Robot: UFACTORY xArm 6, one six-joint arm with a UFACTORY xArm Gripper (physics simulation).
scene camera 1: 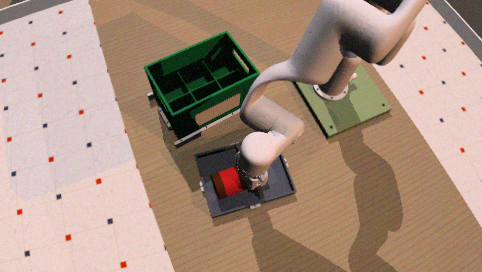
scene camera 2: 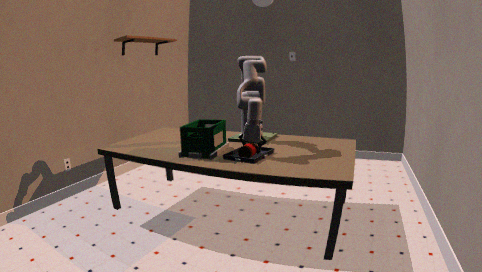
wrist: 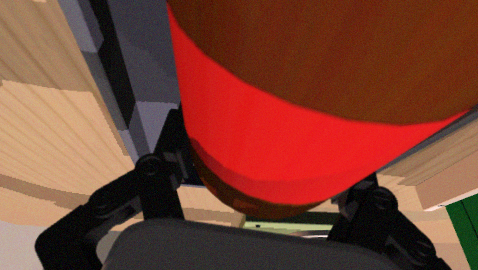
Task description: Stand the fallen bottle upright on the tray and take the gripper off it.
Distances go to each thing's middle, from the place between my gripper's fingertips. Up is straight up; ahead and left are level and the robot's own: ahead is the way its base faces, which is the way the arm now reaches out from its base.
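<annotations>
Brown bottle (scene camera 1: 228, 182): my hand 20 mm short of it, 20 mm below it.
</annotations>
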